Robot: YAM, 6 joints.
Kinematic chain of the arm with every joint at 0, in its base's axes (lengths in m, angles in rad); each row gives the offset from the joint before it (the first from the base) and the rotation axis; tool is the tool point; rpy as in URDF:
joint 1: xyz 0 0 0.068 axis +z
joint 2: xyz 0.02 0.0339 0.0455 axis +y
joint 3: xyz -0.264 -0.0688 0 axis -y
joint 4: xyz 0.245 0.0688 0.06 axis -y
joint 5: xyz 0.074 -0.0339 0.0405 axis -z
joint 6: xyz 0.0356 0 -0.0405 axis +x
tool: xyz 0 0 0 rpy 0 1.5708 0
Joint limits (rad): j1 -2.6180..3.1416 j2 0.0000..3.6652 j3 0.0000..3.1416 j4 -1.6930..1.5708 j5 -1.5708..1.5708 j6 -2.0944..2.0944
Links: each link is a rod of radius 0.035 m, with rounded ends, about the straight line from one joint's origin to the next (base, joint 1, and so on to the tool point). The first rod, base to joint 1, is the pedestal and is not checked.
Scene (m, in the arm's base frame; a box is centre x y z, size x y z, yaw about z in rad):
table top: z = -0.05
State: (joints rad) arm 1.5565 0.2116 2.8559 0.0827 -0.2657 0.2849
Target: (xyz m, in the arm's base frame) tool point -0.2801 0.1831 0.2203
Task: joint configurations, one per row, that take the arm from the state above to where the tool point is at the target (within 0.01 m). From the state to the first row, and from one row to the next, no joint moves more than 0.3 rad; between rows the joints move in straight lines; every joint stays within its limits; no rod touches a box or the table.
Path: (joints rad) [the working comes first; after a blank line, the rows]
Joints at the target: 2.5283 1.5969 1.0680 -0.3851 -0.3282 0.2849
Straight joint move there: clear.

1: 1.7185 0.4425 2.5579 0.0047 -0.2761 0.2849
2: 1.8804 0.6734 2.2599 -0.0732 -0.2865 0.2849
3: 2.0424 0.9042 1.9619 -0.1512 -0.2969 0.2849
4: 2.2044 1.1351 1.6640 -0.2292 -0.3073 0.2849
5: 2.3664 1.3660 1.3660 -0.3072 -0.3178 0.2849
6: 2.5283 1.5969 1.0680 -0.3851 -0.3282 0.2849

